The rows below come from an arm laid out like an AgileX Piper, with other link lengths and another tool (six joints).
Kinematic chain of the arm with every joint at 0, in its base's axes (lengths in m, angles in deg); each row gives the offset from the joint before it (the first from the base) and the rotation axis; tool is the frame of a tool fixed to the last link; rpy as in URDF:
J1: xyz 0 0 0.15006 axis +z
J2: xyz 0 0 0 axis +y
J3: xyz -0.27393 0 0.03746 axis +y
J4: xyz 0.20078 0 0.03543 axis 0.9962 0 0.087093
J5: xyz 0 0 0 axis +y
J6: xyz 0.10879 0 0.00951 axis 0.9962 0 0.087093
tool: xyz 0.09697 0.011 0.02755 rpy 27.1 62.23 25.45
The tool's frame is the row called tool.
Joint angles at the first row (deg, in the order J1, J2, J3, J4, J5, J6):
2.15, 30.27, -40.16, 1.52, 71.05, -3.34
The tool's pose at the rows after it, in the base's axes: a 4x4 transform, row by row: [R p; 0 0 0 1], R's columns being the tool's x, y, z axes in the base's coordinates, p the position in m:
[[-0.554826 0.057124 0.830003 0.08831], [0.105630 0.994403 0.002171 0.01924], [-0.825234 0.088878 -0.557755 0.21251], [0 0 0 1]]
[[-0.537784 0.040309 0.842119 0.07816], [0.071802 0.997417 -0.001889 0.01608], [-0.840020 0.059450 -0.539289 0.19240], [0 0 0 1]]
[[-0.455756 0.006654 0.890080 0.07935], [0.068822 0.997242 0.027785 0.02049], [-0.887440 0.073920 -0.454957 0.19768], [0 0 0 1]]
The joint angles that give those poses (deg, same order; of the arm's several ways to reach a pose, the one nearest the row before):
2.15, 23.16, -35.45, 0.97, 71.05, -5.23
2.14, 17.55, -30.24, 0.00, 70.26, -6.69
2.85, 13.24, -28.97, 0.97, 67.71, -7.42

